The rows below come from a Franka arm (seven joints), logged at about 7 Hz.
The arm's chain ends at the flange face. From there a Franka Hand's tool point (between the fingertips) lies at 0.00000 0.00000 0.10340 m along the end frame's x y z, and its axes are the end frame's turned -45 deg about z.
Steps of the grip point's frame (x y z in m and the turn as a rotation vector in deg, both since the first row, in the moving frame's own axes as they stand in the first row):
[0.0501 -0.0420 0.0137 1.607 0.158 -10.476]
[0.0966 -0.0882 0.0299 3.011 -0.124 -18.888]
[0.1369 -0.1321 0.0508 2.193 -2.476 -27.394]
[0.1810 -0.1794 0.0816 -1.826 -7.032 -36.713]
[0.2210 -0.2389 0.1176 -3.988 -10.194 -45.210]
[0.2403 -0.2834 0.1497 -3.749 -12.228 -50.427]
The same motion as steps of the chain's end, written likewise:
[0.0078 -0.0631 0.0137 1.248 -1.025 -10.476]
[0.0105 -0.1277 0.0300 2.041 -2.217 -18.888]
[0.0090 -0.1920 0.0510 -0.200 -3.301 -27.394]
[0.0038 -0.2674 0.0824 -6.264 -3.681 -36.713]
[-0.0123 -0.3443 0.1194 -10.028 -4.388 -45.210]
[-0.0295 -0.3925 0.1521 -11.297 -5.996 -50.427]

